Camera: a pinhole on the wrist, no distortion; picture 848 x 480 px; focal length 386.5 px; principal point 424.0 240.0 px. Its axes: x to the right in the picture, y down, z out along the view. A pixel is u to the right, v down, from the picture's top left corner.
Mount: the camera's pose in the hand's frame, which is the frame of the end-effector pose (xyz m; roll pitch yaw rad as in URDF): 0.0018 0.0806 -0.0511 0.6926 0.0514 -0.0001
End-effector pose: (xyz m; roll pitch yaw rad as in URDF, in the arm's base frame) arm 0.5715 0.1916 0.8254 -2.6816 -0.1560 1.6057
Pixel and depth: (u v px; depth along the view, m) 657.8 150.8 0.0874
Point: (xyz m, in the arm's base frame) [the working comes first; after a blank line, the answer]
In the camera's frame: 0.0529 -0.0202 0.0874

0.5776 0.2492 0.8298
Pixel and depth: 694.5 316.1 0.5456
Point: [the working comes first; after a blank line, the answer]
In the camera's frame: 0.3818 0.1074 0.5456

0.2050 0.6276 0.6008
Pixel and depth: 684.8 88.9 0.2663
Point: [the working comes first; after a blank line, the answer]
In the camera's frame: 0.1797 -0.1041 0.2663

0.3786 0.3702 0.8600
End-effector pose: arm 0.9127 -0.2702 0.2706 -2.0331 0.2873 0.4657
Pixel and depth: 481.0 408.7 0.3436
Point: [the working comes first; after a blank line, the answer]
In the camera's frame: 0.0507 0.1500 0.3436

0.8165 -0.0003 0.1397
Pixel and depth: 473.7 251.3 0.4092
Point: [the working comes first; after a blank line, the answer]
In the camera's frame: 0.0526 0.0120 0.4092

0.8398 0.0476 0.2829
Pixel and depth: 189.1 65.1 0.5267
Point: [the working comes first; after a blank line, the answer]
In the camera's frame: -0.3201 -0.2383 0.5267

0.5507 -0.0144 0.6406
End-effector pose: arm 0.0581 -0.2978 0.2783 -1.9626 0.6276 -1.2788
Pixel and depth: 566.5 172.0 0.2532
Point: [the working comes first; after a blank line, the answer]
In the camera's frame: 0.0934 -0.0445 0.2532

0.2330 -0.3723 0.2697
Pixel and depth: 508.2 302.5 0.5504
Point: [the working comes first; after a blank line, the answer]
In the camera's frame: 0.1199 0.0890 0.5504

0.5445 -0.2909 0.2132
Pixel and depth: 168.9 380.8 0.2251
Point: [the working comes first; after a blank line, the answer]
In the camera's frame: -0.1486 0.0820 0.2251

0.1759 -0.1057 0.3014
